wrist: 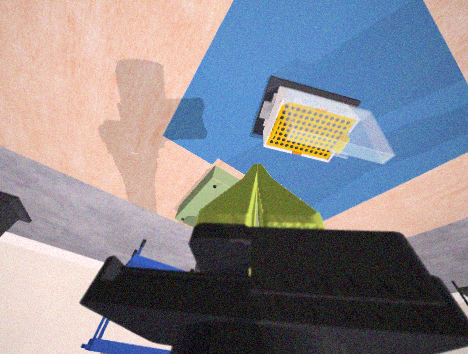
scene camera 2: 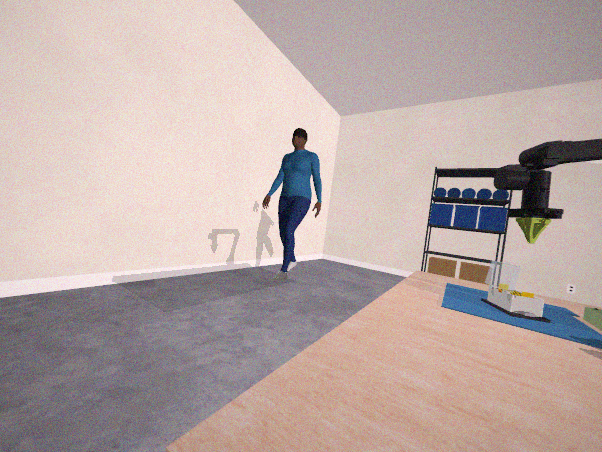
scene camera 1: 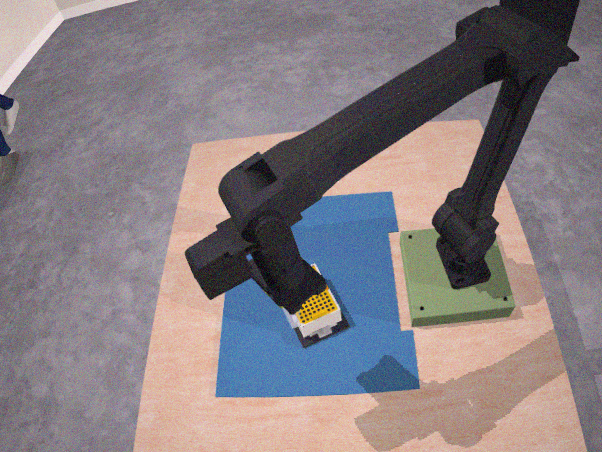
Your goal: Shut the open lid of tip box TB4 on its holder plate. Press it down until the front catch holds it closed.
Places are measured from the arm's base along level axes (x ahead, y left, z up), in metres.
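Pixels of known places: gripper, fingertip midpoint: [wrist: 257, 170] [scene camera 2: 530, 243] [scene camera 1: 297, 303]; arm's base, link origin: [scene camera 1: 462, 261].
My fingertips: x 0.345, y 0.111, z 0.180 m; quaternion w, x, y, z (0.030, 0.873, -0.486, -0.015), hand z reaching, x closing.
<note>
For each thing: its top centre in the pictures, then the offset to it from my fingertips. "spot": a spot on its surface instead. Level surfaces: height alone.
- white box, top centre: [wrist: 308, 135] [scene camera 1: 307, 292] [scene camera 2: 514, 290] 0.014 m back, 0.104 m right, 0.158 m down
- yellow perforated tip rack, top centre: [wrist: 310, 138] [scene camera 1: 307, 290] [scene camera 2: 515, 288] 0.014 m back, 0.104 m right, 0.149 m down
- front catch, surface spot: [wrist: 265, 111] [scene camera 1: 324, 331] spot: 0.031 m back, 0.036 m right, 0.205 m down
- blue mat, surface height: 0.224 m down
- wooden table, surface height: 0.227 m down
The tip box, a white box [scene camera 1: 309, 328] [scene camera 2: 520, 304] [wrist: 271, 131] with a yellow perforated tip rack [scene camera 1: 320, 306] [scene camera 2: 525, 295] [wrist: 306, 131], sits on its dark holder plate [scene camera 1: 308, 342] [scene camera 2: 542, 319] [wrist: 320, 90]. Its clear lid [scene camera 2: 506, 274] [wrist: 376, 136] stands open, roughly upright at the hinge side, opposite the front catch [scene camera 1: 325, 331] [wrist: 265, 111]. In scene camera 1 the arm covers most of the lid. My gripper [scene camera 2: 531, 242] [wrist: 257, 170], with green-yellow fingers, is shut and empty, high above the box and apart from it. Its fingertips are hidden in scene camera 1.
The box and plate lie on a blue mat [scene camera 1: 260, 370] [scene camera 2: 467, 297] [wrist: 250, 30] on the wooden table [scene camera 1: 175, 415] [scene camera 2: 350, 380] [wrist: 60, 75]. A green base block [scene camera 1: 425, 280] [wrist: 212, 192] carries the arm beside the mat. A person [scene camera 2: 297, 175] and a shelf unit [scene camera 2: 472, 201] stand beyond the table.
</note>
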